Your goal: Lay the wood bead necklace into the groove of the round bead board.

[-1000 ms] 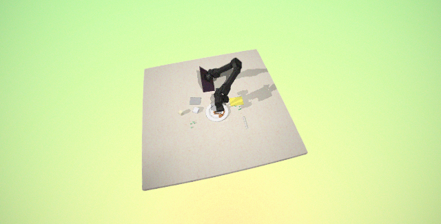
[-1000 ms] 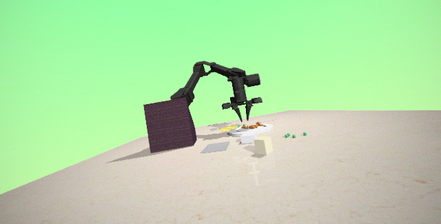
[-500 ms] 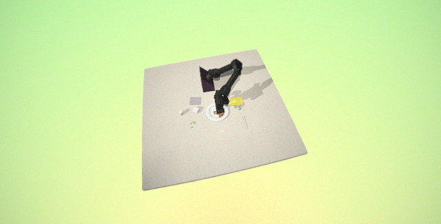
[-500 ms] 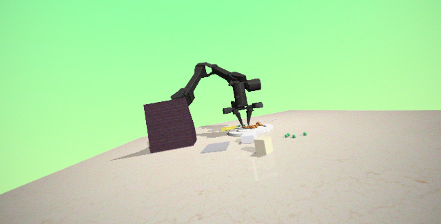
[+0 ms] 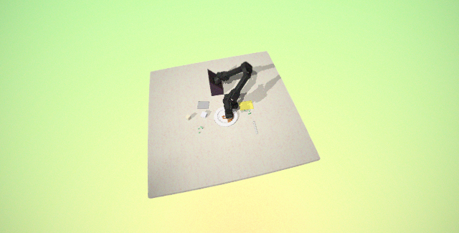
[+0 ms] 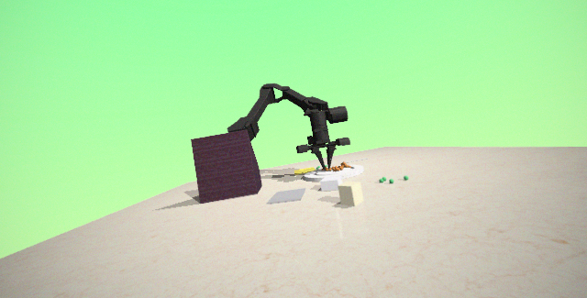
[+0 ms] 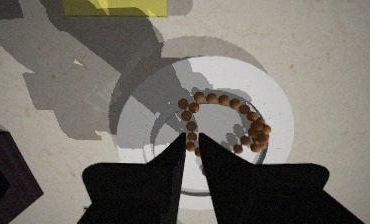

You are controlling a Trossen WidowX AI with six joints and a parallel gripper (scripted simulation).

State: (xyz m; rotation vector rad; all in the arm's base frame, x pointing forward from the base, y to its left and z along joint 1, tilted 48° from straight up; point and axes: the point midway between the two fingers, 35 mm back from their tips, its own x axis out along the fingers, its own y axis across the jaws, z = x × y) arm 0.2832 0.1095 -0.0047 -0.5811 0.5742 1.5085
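Now: gripper tip 2 cm to the left of the round white bead board, 2 cm short of it and 1 cm above it. From my gripper tip the other things lie so: thin white strip (20 cm to the left, 17 cm ahead, 1 cm below); then yellow card (17 cm to the left, 7 cm behind, 1 cm below); then grey flat plate (21 cm to the right, 14 cm behind, 1 cm below).
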